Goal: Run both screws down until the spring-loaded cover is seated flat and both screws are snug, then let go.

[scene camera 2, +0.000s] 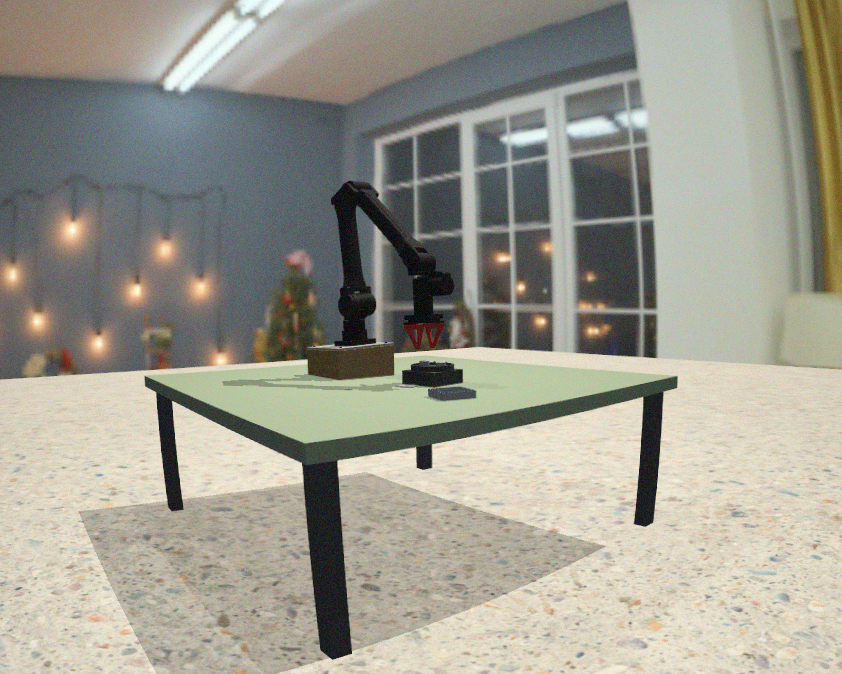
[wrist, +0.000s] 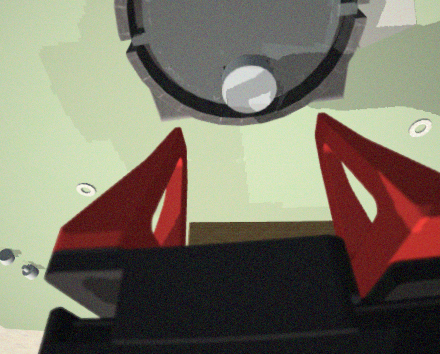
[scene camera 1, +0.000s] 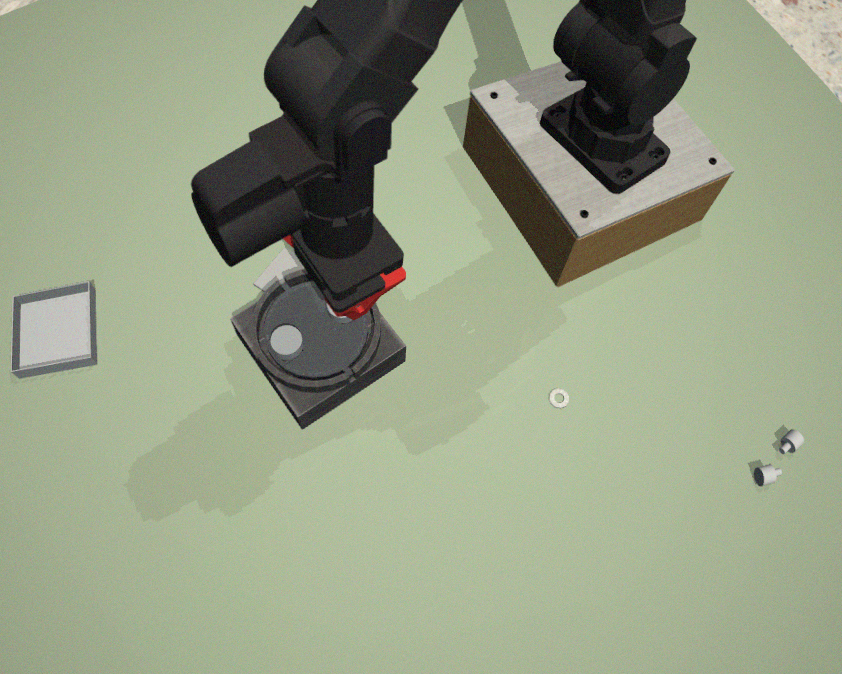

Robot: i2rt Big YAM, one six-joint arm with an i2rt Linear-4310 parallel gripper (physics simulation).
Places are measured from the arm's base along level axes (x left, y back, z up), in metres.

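Pixels of known places: gripper, fingertip midpoint: (scene camera 2: 425, 348) (wrist: 249, 130) (scene camera 1: 340, 289); arm's base, origin of the base link: (scene camera 2: 355, 344) (scene camera 1: 603, 141).
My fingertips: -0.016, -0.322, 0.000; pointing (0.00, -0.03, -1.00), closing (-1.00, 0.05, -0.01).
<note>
For each thing: its middle in the pictures, then the offset to it from my fingertips, as dx, dy, dz.
- dark grey round cover, body centre: (wrist: 240, 16) (scene camera 1: 316, 331) -0.003, -0.030, -0.060
- square dark housing, body centre: (wrist: 239, 8) (scene camera 1: 317, 336) (scene camera 2: 432, 373) -0.003, -0.030, -0.073
- open tray, body centre: (scene camera 1: 53, 329) (scene camera 2: 451, 393) -0.187, -0.253, -0.091
- pale flat piece, body centre: (scene camera 1: 283, 274) -0.096, -0.014, -0.099
The dark grey round cover (scene camera 1: 316, 361) (wrist: 240, 30) lies inside the ring of the square dark housing (scene camera 1: 303, 414) (scene camera 2: 431, 378). One screw (scene camera 1: 286, 340) shows its pale round head on the cover's left. The other screw (scene camera 1: 338, 312) (wrist: 249, 89) is partly hidden by the gripper in the first scene view; its head stands above the cover in the wrist view. My gripper (scene camera 2: 424, 347) (wrist: 249, 130) is open and empty, pointing down above the housing, with its fingertips apart from the screw heads. Whether the cover is flat or the screws are snug cannot be told.
An open tray (scene camera 1: 93, 330) (scene camera 2: 451, 394) lies beyond the housing. A pale flat piece (scene camera 1: 273, 272) (wrist: 397, 11) lies beside the housing. White rings (scene camera 1: 558, 397) (wrist: 86, 189) (wrist: 420, 128) and two loose knobbed parts (scene camera 1: 792, 441) (scene camera 1: 766, 475) lie on the table. The arm's wooden base box (scene camera 1: 519, 196) stands nearby.
</note>
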